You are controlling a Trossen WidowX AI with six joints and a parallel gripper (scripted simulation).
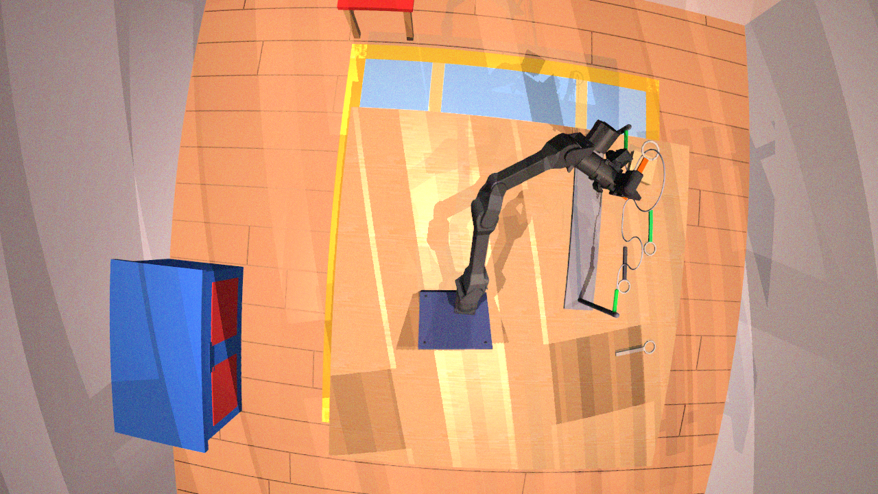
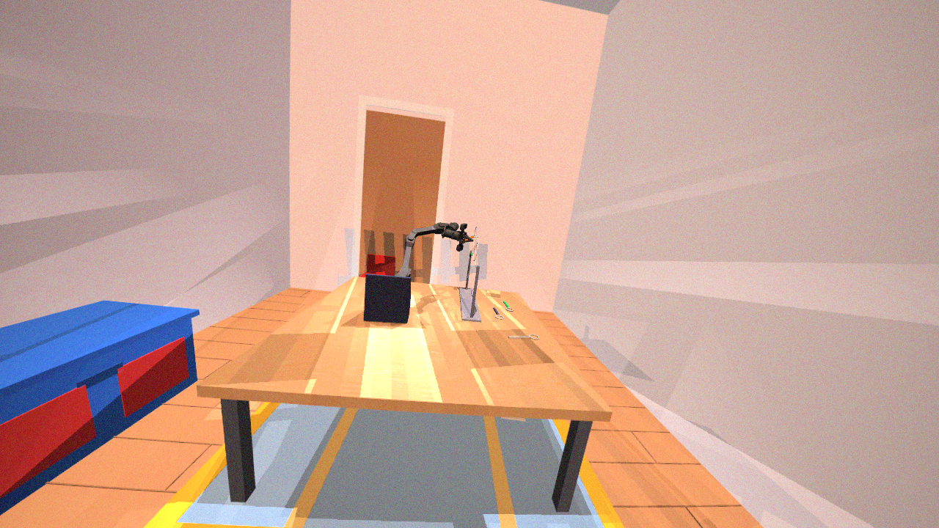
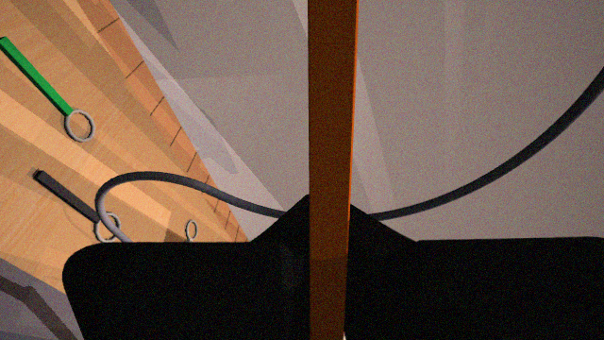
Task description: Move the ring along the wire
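My gripper tip is now 90 mm to the right of the orange-handled ring and 10 mm below it. From my gripper tip the other things lie so: tan block 400 mm below, 220 mm ahead, 180 mm to the left; then dark-handled ring 410 mm below, 220 mm to the right, 190 mm ahead; then green-handled ring 410 mm below, 280 mm ahead, 70 mm to the right.
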